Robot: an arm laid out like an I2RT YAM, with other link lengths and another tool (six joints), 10 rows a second.
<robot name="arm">
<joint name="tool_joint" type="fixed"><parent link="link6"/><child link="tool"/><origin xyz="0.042 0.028 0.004" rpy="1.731 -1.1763 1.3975"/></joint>
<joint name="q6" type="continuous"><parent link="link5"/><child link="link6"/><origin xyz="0.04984 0 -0.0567"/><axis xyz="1 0 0"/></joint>
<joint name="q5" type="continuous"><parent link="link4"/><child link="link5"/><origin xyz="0.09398 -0.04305 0.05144"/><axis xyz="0 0 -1"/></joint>
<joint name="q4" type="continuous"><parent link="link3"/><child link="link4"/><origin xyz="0.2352 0.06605 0.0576"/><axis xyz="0 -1 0"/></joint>
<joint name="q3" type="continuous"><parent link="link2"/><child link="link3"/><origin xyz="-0.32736 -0.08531 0"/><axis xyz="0 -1 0"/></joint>
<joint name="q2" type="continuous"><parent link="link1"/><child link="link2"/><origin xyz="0.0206 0.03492 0.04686"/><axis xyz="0 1 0"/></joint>
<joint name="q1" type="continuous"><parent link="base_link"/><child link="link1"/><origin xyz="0 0 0.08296"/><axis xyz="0 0 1"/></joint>
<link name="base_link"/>
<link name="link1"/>
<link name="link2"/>
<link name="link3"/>
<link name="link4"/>
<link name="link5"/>
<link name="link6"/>
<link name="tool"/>
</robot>
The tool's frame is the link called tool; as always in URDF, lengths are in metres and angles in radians. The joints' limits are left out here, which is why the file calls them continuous.
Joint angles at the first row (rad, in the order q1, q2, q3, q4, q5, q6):
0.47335 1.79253 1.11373 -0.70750 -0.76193 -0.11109
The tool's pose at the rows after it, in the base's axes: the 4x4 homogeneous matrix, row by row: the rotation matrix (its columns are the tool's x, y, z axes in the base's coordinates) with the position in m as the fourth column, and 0 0 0 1 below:
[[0.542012 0.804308 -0.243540 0.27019], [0.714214 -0.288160 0.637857 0.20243], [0.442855 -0.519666 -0.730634 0.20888], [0 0 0 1]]
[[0.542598 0.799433 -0.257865 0.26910], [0.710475 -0.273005 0.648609 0.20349], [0.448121 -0.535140 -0.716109 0.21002], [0 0 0 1]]
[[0.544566 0.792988 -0.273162 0.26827], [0.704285 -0.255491 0.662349 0.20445], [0.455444 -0.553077 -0.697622 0.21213], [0 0 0 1]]
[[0.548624 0.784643 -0.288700 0.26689], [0.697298 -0.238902 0.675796 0.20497], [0.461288 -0.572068 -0.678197 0.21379], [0 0 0 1]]
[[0.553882 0.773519 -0.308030 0.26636], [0.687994 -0.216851 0.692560 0.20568], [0.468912 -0.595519 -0.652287 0.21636], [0 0 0 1]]
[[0.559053 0.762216 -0.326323 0.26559], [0.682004 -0.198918 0.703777 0.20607], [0.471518 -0.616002 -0.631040 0.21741], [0 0 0 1]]
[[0.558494 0.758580 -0.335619 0.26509], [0.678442 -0.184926 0.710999 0.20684], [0.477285 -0.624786 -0.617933 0.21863], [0 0 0 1]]
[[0.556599 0.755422 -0.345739 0.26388], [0.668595 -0.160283 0.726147 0.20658], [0.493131 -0.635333 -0.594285 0.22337], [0 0 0 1]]
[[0.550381 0.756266 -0.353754 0.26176], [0.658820 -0.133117 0.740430 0.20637], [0.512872 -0.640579 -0.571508 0.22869], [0 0 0 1]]
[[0.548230 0.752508 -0.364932 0.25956], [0.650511 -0.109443 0.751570 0.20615], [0.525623 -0.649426 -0.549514 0.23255], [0 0 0 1]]
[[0.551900 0.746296 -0.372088 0.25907], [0.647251 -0.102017 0.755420 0.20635], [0.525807 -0.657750 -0.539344 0.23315], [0 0 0 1]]
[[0.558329 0.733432 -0.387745 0.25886], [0.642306 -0.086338 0.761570 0.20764], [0.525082 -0.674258 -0.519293 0.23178], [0 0 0 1]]
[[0.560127 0.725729 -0.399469 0.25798], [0.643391 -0.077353 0.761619 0.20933], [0.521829 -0.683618 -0.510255 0.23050], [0 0 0 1]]
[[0.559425 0.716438 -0.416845 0.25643], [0.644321 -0.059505 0.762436 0.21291], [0.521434 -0.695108 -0.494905 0.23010], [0 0 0 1]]
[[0.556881 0.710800 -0.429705 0.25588], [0.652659 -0.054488 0.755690 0.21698], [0.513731 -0.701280 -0.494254 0.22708], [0 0 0 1]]
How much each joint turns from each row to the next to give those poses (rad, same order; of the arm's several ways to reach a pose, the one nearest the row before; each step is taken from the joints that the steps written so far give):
-0.00087 0.00061 0.00322 -0.00784 -0.01786 -0.00384
0.00135 0.00316 0.00150 -0.00438 -0.02226 -0.00314
0.00022 0.00287 0.00341 -0.00626 -0.02731 -0.00308
-0.00005 0.00171 -0.00053 -0.00430 -0.02780 -0.00152
-0.00141 0.00531 0.00525 -0.00989 -0.03607 -0.00452
-0.00090 0.00668 0.00304 -0.01026 -0.02898 -0.00593
0.00107 0.00269 0.00243 -0.00377 -0.01734 -0.00482
-0.00181 -0.00411 0.00365 -0.00902 -0.03058 -0.01009
-0.00002 -0.00837 0.00098 -0.00597 -0.02881 -0.01152
0.00039 -0.00466 0.00019 -0.00834 -0.02741 -0.01000
0.00037 0.00204 0.00049 -0.00400 -0.01236 -0.00078
0.00227 0.01131 -0.00066 -0.00105 -0.02406 -0.00279
0.00522 0.00742 0.00001 -0.00229 -0.01069 -0.00160
0.01095 0.00867 0.00263 -0.00198 -0.01782 -0.00074
0.01169 0.01298 0.00409 0.00029 -0.00057 0.00142

